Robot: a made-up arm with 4 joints.
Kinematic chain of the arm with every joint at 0, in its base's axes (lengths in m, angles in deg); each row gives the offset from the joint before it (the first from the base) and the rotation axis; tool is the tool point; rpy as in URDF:
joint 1: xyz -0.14 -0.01 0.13 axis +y
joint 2: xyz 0.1 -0.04 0 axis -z
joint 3: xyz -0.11 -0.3 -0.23 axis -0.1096 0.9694 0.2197
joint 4: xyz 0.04 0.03 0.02 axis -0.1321 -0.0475 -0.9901
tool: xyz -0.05 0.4 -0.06 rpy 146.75 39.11 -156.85
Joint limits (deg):
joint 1: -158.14..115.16
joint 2: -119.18..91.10
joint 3: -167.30..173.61
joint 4: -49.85..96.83
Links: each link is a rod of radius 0.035 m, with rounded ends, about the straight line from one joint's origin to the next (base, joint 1, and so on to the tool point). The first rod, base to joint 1, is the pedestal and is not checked.
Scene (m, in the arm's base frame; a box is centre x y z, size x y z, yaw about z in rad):
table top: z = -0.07
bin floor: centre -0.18 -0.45 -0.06 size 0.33 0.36 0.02 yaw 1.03
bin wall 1: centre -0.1 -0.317 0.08 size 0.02 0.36 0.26 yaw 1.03
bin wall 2: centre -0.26 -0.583 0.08 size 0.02 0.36 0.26 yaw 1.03
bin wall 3: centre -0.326 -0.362 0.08 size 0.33 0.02 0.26 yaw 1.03
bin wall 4: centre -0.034 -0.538 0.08 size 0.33 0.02 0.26 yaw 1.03
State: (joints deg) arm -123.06 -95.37 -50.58 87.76
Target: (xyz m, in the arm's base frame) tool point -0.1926 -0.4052 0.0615
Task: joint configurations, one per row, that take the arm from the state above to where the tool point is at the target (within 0.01 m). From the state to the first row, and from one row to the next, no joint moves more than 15 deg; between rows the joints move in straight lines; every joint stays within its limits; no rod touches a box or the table.
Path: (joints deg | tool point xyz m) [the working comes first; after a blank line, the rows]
Joints at the target: -135.60 -57.69 -155.67 42.89
Straight joint move there: touches bin wall 3.

1: -119.41 -96.02 -65.17 81.21 | -0.4308 0.1413 0.3881
2: -115.75 -96.67 -79.76 74.65 | -0.4568 0.0501 0.3696
3: -112.10 -97.32 -94.35 68.10 | -0.4618 -0.0491 0.3648
4: -108.45 -97.97 -108.94 61.55 | -0.4427 -0.1480 0.3679
5: -104.80 -98.63 -123.53 55.00 | -0.4005 -0.2384 0.3727
6: -101.14 -99.28 -138.12 48.44 | -0.3398 -0.3140 0.3730
7: -97.49 -99.93 -152.71 41.89 | -0.2676 -0.3702 0.3648
8: -93.84 -100.58 -167.30 35.34 | -0.1926 -0.4052 0.3461
9: -107.76 -86.28 -163.42 37.85 | -0.2345 -0.4225 0.2491
10: -121.68 -71.98 -159.54 40.37 | -0.2331 -0.4223 0.1482
11: -135.60 -57.69 -155.67 42.89 | -0.1926 -0.4052 0.0615

